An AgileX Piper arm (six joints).
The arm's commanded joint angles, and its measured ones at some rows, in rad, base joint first. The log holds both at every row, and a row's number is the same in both.
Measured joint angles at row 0:
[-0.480 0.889 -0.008 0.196 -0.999 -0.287]
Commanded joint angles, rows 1 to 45:
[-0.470 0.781 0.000 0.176 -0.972 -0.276]
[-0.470 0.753 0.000 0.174 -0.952 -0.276]
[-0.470 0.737 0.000 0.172 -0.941 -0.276]
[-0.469 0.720 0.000 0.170 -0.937 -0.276]
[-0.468 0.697 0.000 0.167 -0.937 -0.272]
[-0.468 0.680 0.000 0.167 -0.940 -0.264]
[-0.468 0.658 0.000 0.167 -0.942 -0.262]
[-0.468 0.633 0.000 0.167 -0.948 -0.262]
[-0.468 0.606 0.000 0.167 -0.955 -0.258]
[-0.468 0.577 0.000 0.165 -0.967 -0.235]
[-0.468 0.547 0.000 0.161 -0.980 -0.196]
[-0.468 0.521 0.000 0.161 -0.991 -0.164]
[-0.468 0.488 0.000 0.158 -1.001 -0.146]
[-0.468 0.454 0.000 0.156 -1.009 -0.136]
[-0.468 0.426 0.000 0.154 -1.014 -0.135]
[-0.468 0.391 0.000 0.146 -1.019 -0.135]
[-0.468 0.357 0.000 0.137 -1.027 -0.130]
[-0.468 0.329 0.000 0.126 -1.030 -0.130]
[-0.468 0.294 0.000 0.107 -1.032 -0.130]
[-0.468 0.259 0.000 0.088 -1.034 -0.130]
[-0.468 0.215 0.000 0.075 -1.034 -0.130]
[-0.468 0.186 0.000 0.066 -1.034 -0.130]
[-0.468 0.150 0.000 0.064 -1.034 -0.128]
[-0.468 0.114 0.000 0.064 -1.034 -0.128]
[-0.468 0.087 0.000 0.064 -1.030 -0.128]
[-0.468 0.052 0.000 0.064 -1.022 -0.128]
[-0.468 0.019 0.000 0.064 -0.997 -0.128]
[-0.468 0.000 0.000 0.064 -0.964 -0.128]
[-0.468 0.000 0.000 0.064 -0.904 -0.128]
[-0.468 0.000 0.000 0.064 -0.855 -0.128]
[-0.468 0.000 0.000 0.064 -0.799 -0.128]
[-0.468 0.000 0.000 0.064 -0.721 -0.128]
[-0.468 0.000 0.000 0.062 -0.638 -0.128]
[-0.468 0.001 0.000 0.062 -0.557 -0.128]
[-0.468 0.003 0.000 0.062 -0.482 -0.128]
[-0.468 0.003 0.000 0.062 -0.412 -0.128]
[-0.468 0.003 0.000 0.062 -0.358 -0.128]
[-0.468 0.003 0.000 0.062 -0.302 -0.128]
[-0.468 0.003 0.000 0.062 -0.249 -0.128]
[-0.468 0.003 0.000 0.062 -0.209 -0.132]
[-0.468 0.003 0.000 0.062 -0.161 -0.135]
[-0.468 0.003 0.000 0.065 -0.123 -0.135]
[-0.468 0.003 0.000 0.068 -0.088 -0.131]
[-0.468 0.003 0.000 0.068 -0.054 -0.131]
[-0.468 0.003 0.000 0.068 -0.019 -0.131]
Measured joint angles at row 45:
[-0.469 0.004 -0.002 0.070 -0.164 -0.130]
